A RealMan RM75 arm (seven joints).
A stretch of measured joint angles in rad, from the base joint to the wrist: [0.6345, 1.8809, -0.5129, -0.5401, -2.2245, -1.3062, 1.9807]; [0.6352, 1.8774, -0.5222, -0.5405, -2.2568, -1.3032, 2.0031]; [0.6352, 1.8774, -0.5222, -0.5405, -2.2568, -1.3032, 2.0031]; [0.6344, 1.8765, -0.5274, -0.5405, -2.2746, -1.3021, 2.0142]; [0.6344, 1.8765, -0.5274, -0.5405, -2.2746, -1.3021, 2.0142]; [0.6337, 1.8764, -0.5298, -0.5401, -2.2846, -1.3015, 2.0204]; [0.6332, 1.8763, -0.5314, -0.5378, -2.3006, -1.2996, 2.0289]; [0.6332, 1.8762, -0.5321, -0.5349, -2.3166, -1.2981, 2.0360]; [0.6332, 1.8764, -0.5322, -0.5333, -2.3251, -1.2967, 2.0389]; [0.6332, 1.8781, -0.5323, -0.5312, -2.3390, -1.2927, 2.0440]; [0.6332, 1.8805, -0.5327, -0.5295, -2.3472, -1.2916, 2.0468]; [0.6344, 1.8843, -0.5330, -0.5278, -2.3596, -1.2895, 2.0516]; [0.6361, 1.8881, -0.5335, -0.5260, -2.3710, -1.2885, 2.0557]
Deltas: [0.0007, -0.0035, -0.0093, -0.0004, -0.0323, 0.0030, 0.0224]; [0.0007, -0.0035, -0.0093, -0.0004, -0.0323, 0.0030, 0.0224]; [-0.0001, -0.0044, -0.0145, -0.0004, -0.0501, 0.0041, 0.0335]; [-0.0001, -0.0044, -0.0145, -0.0004, -0.0501, 0.0041, 0.0335]; [-0.0008, -0.0045, -0.0169, 0.0000, -0.0601, 0.0047, 0.0397]; [-0.0013, -0.0046, -0.0185, 0.0023, -0.0761, 0.0066, 0.0482]; [-0.0013, -0.0047, -0.0192, 0.0052, -0.0921, 0.0081, 0.0553]; [-0.0013, -0.0045, -0.0193, 0.0068, -0.1006, 0.0095, 0.0582]; [-0.0013, -0.0028, -0.0194, 0.0089, -0.1145, 0.0135, 0.0633]; [-0.0013, -0.0004, -0.0198, 0.0106, -0.1227, 0.0146, 0.0661]; [-0.0001, 0.0034, -0.0201, 0.0123, -0.1351, 0.0167, 0.0709]; [0.0016, 0.0072, -0.0206, 0.0141, -0.1465, 0.0177, 0.0750]
